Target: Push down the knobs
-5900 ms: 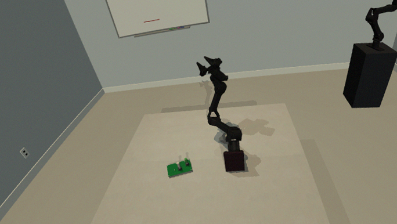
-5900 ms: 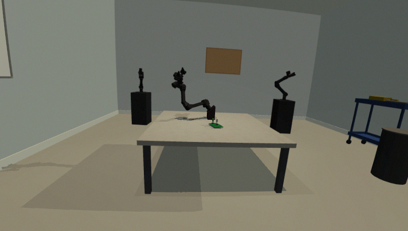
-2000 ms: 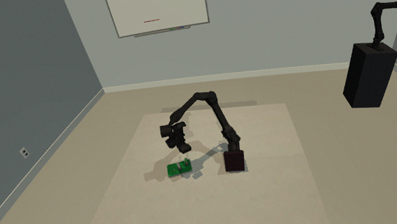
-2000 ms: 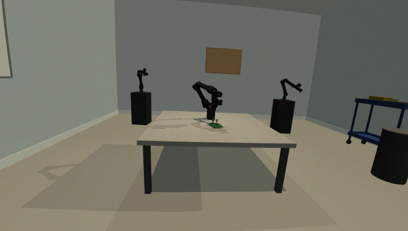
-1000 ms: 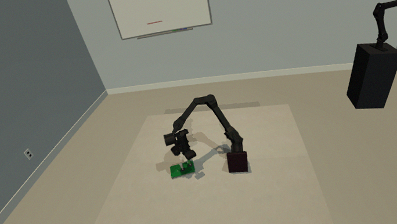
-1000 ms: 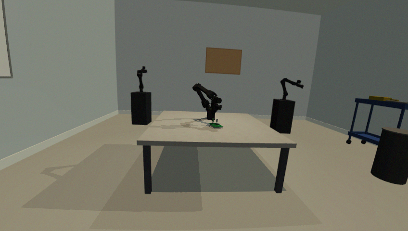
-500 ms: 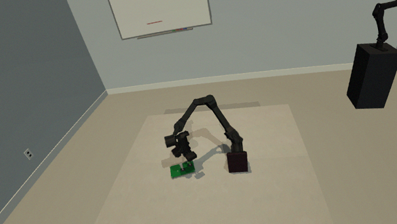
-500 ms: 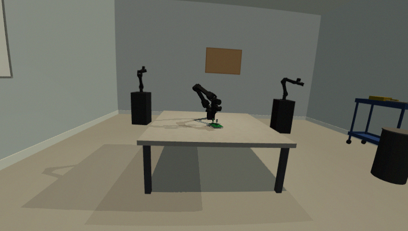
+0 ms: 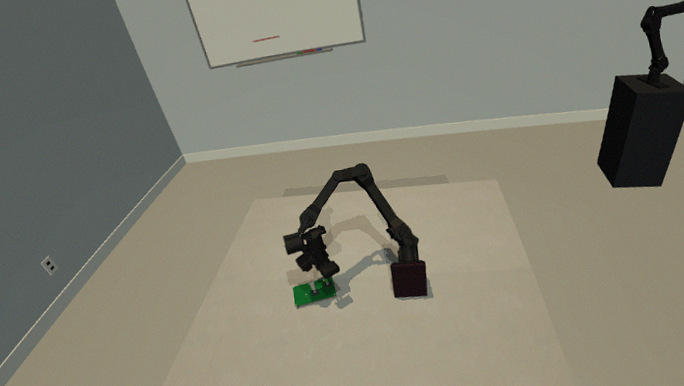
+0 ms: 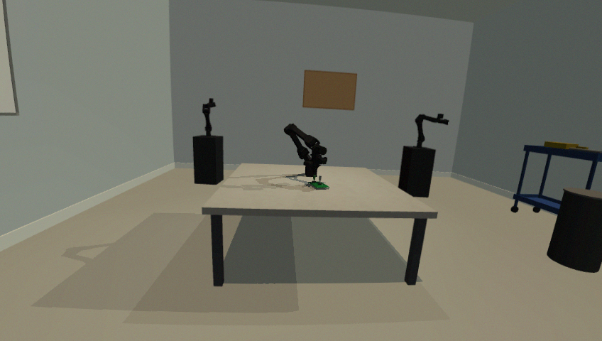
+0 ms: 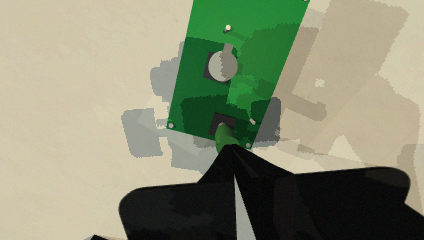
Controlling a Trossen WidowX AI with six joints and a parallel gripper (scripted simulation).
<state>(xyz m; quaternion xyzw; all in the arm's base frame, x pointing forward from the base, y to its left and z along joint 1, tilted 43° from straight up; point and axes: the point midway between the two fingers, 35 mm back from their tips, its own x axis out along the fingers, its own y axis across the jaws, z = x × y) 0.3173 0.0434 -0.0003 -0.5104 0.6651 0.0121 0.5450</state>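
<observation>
The green knob lies 3 cm below my gripper tip. The rest, counted from my gripper tip: white knob 4 cm ahead, 4 cm to the left, 2 cm below.
</observation>
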